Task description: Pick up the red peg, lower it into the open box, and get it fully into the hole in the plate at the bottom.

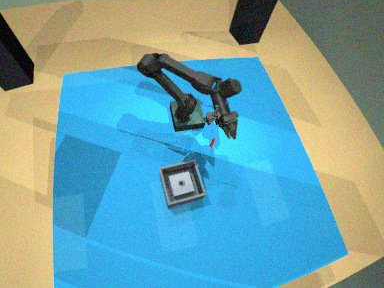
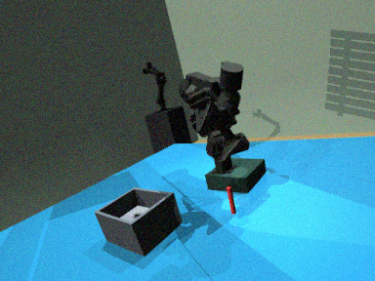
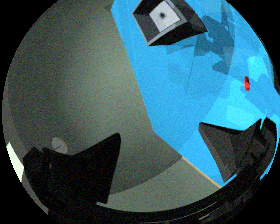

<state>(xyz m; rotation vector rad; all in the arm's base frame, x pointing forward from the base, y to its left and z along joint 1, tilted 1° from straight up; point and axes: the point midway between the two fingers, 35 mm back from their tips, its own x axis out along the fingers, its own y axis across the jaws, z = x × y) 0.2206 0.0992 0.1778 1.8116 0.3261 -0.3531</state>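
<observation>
Now: gripper tip 8 cm past the red peg, 1 cm to the left of it and 18 cm above it. The rest, counted from my gripper tip: box (6 cm ahead, 23 cm to the right, 19 cm below); then light grey plate (6 cm ahead, 23 cm to the right, 17 cm below).
</observation>
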